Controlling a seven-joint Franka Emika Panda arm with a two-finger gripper.
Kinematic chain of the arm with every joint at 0, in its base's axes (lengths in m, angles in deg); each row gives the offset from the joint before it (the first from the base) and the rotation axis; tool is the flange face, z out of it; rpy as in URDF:
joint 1: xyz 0 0 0.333 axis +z
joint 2: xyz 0 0 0 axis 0.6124 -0.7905 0
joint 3: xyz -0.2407 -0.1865 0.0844 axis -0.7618 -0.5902 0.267
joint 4: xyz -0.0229 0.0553 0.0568 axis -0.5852 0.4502 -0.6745
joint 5: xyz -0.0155 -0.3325 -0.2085 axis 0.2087 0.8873 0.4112
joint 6: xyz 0 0 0 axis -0.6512 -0.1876 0.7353
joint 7: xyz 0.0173 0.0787 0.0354 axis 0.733 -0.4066 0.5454
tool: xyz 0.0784 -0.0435 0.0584 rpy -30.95 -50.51 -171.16
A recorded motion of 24 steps. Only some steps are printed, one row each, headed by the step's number.
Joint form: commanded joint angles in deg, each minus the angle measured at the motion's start. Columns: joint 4, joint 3, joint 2, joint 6, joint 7, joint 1, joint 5.
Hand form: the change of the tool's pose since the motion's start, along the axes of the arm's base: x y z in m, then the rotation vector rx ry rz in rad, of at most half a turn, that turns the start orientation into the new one. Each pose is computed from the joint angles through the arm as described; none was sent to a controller.
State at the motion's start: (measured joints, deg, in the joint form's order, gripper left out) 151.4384 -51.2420 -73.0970 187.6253 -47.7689 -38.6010 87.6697
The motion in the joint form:
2: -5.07 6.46 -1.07 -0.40 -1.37 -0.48 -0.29
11: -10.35 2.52 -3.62 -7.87 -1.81 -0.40 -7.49
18: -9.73 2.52 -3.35 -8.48 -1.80 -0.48 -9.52
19: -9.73 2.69 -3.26 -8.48 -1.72 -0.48 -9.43
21: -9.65 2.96 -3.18 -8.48 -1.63 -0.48 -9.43
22: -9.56 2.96 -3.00 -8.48 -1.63 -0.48 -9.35
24: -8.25 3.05 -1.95 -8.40 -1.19 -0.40 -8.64
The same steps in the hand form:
2: 0.0140 0.0589 0.0318 -0.0050 -0.0592 0.1264
11: 0.0135 0.0329 0.0372 0.1242 0.0080 0.0518
18: 0.0111 0.0359 0.0337 0.1618 0.0202 0.0503
19: 0.0108 0.0374 0.0346 0.1603 0.0189 0.0520
21: 0.0106 0.0400 0.0347 0.1606 0.0192 0.0551
22: 0.0096 0.0399 0.0357 0.1592 0.0178 0.0551
24: 0.0040 0.0404 0.0353 0.1488 0.0217 0.0497

